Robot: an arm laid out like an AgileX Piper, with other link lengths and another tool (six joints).
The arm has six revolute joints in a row. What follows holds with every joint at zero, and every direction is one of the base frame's. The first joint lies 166.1 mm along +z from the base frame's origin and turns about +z. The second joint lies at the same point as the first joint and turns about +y. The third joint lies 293.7 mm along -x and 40.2 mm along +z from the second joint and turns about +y. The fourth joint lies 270.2 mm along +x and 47.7 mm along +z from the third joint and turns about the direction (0.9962, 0, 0.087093). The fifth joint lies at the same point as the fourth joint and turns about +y. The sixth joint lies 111.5 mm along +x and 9.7 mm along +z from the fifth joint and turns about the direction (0.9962, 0, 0.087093). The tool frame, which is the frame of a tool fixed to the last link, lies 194.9 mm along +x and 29 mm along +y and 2 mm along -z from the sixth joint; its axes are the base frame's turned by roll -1.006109, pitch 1.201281 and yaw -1.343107 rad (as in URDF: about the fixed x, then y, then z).
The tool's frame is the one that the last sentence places.
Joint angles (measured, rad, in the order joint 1, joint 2, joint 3, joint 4, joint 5, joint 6), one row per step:
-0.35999 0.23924 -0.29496 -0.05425 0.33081 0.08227
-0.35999 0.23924 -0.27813 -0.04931 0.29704 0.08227
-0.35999 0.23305 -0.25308 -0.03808 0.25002 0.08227
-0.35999 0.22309 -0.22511 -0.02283 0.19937 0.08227
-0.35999 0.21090 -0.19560 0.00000 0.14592 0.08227
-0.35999 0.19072 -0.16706 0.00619 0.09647 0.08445
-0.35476 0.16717 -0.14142 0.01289 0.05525 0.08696
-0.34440 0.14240 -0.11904 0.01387 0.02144 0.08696
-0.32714 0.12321 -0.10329 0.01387 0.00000 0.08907
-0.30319 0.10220 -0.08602 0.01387 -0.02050 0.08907
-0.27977 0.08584 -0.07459 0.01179 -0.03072 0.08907
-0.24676 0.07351 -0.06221 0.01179 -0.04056 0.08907
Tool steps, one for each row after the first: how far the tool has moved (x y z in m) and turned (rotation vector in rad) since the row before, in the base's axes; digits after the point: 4 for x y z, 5 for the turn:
0.0024 0.0002 0.0006 -0.00159 -0.01745 0.00239
0.0026 0.0009 0.0019 0.00031 -0.03016 0.00335
0.0021 0.0011 0.0026 0.00257 -0.03582 0.00303
0.0016 0.0013 0.0035 0.00852 -0.04181 0.00244
-0.0002 0.0004 0.0049 -0.00665 -0.04140 0.00015
-0.0008 0.0021 0.0050 -0.00505 -0.03988 0.00522
-0.0011 0.0035 0.0047 -0.01145 -0.03435 0.00997
-0.0004 0.0054 0.0031 -0.00619 -0.02419 0.01708
-0.0004 0.0073 0.0024 -0.00749 -0.02305 0.02367
-0.0002 0.0071 0.0012 -0.00633 -0.01392 0.02314
0.0006 0.0096 -0.0006 -0.00254 -0.00945 0.03289

